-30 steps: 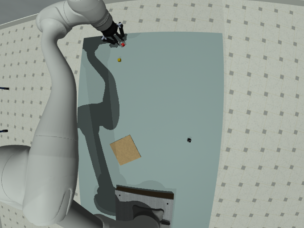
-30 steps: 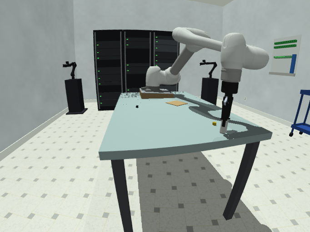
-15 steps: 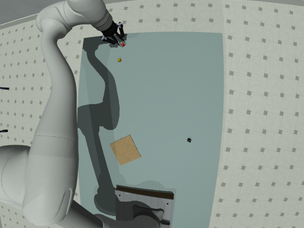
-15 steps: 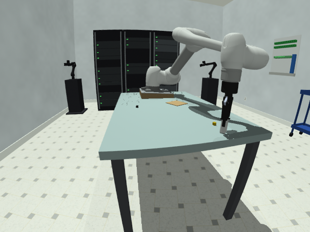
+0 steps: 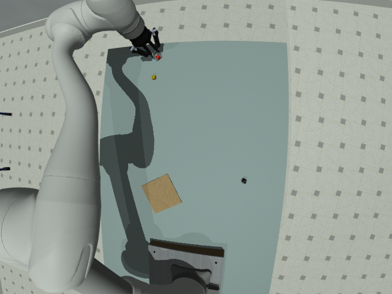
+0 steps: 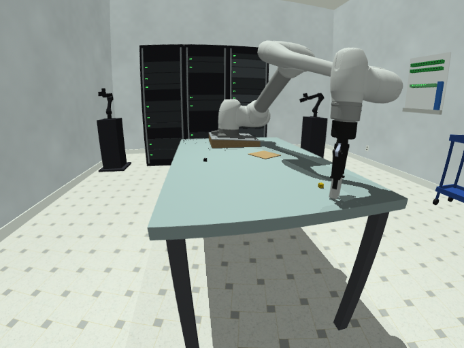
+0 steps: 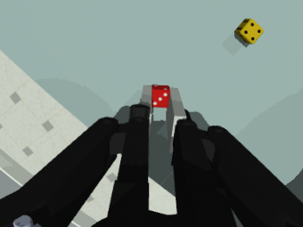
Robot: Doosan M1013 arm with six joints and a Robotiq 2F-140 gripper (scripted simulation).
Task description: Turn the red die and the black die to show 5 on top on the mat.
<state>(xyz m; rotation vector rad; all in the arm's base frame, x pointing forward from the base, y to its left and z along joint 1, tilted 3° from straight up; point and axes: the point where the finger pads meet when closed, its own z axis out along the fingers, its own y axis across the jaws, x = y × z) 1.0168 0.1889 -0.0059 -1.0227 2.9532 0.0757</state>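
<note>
Right now my hand is 10 cm past the yellow die, 1 cm to the right of it and 3 cm above it. Also, from my hand: black die: 53 cm behind, 39 cm to the right, 3 cm below; then tan mat: 62 cm behind, 4 cm to the right, 4 cm below; then red die: 3 cm below.
</note>
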